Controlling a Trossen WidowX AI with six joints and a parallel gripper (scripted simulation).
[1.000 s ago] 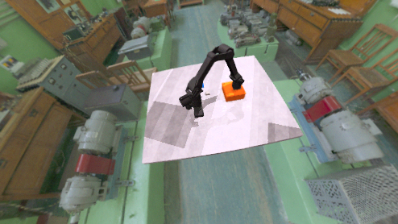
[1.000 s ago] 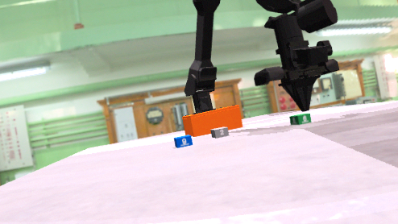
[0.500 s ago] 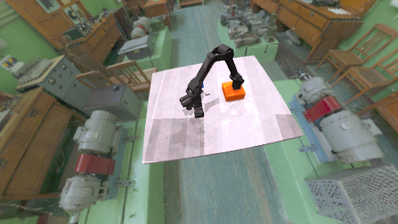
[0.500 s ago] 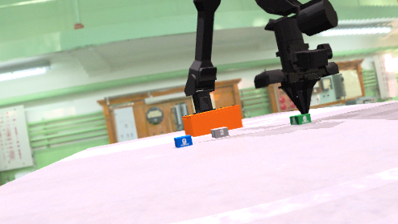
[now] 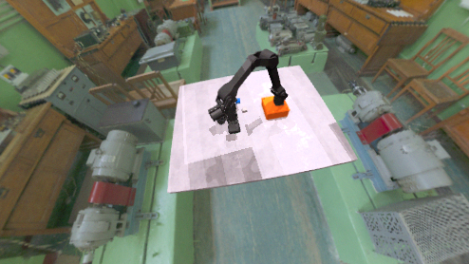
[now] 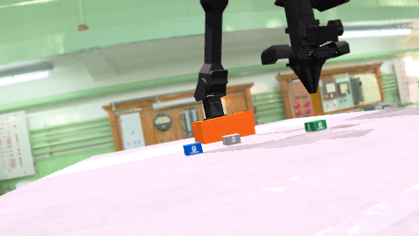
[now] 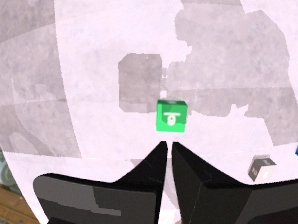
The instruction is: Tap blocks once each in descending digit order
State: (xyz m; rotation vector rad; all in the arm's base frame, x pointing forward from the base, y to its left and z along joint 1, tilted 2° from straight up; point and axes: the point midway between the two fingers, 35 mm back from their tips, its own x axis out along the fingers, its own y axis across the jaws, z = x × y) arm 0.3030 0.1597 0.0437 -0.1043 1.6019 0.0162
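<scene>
Right now the grey block is 7 cm behind my gripper tip, 17 cm to the right of it and 7 cm below it. Also, from my gripper tip: blue block: 3 cm behind, 26 cm to the right, 7 cm below; green block: 1 cm to the right, 7 cm below.
</scene>
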